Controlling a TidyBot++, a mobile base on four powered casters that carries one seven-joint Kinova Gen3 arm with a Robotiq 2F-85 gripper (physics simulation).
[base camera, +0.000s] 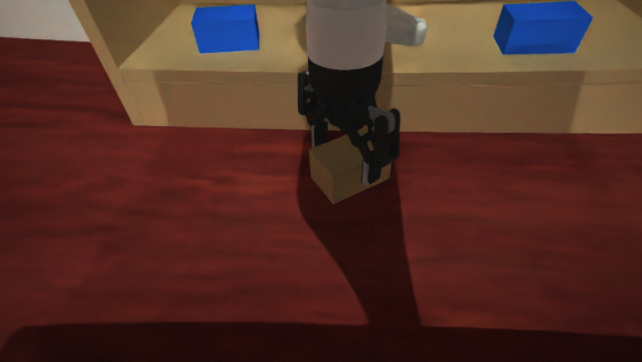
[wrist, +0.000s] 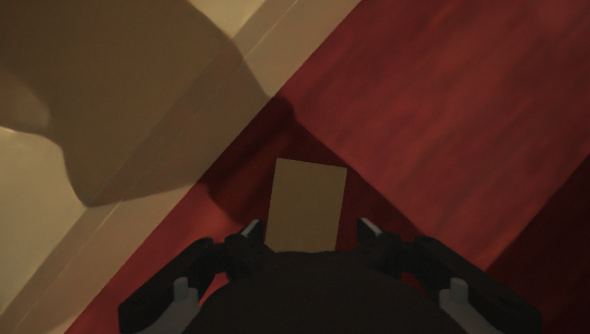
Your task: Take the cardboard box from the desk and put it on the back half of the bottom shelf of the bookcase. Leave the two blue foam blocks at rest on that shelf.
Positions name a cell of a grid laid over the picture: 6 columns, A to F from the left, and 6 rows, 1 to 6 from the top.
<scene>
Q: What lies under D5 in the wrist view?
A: My gripper.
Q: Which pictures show the tan cardboard box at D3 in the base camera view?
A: The base camera view and the wrist view: all of them.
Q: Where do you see a tan bookcase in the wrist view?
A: At B3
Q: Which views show my gripper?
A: The base camera view and the wrist view: all of them.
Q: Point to a tan cardboard box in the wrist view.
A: D4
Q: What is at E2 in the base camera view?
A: A tan bookcase.
</scene>
